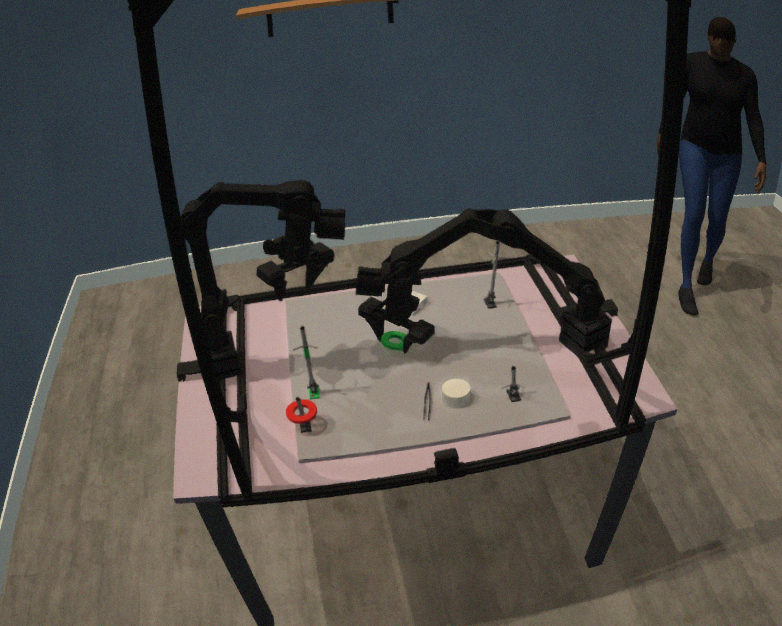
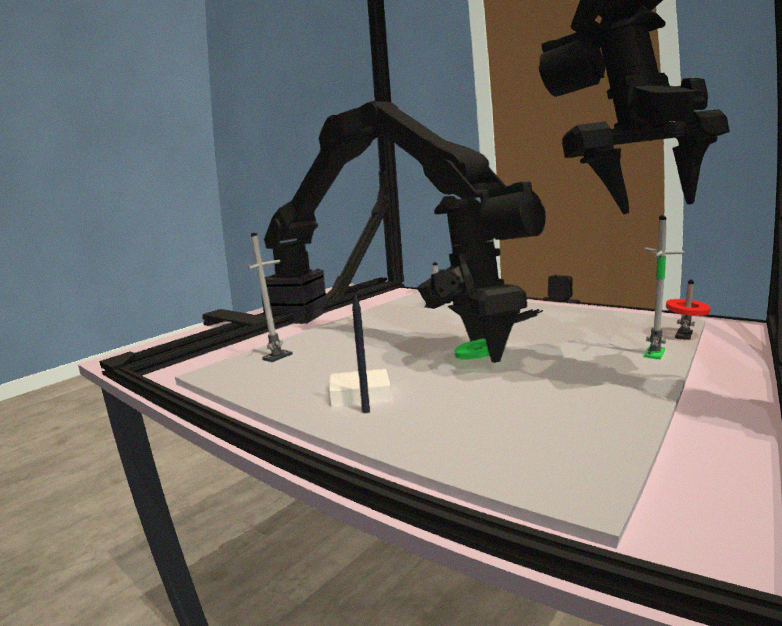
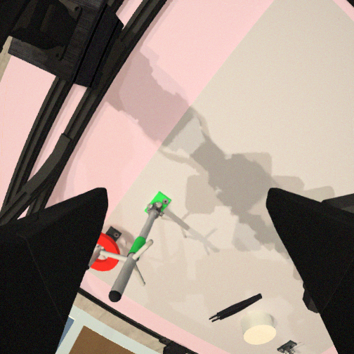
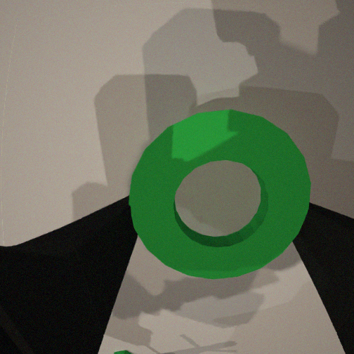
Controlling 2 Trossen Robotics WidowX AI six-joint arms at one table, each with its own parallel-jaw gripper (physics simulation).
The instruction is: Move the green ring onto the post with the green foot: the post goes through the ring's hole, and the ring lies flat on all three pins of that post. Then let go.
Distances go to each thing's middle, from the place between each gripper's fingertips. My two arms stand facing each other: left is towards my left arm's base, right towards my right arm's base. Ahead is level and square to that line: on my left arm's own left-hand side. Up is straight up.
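The dark pen [image 2: 357, 318] is 21 cm ahead of my right hand, 2 cm to the right of it and 6 cm above it. There's a white block [image 2: 344, 387] too, 18 cm ahead of that same right hand and 6 cm to the right of it, and the green ring [image 4: 252, 140] is 1 cm ahead of my right hand, 1 cm above it and 1 cm to the right of it.
From my left hand, the dark pen is 24 cm ahead, 24 cm to the right and 14 cm below. The white block is 22 cm ahead of my left hand, 28 cm to the right of it and 20 cm below it, while the green ring is 4 cm ahead of that hand, 23 cm to the right of it and 19 cm below it.
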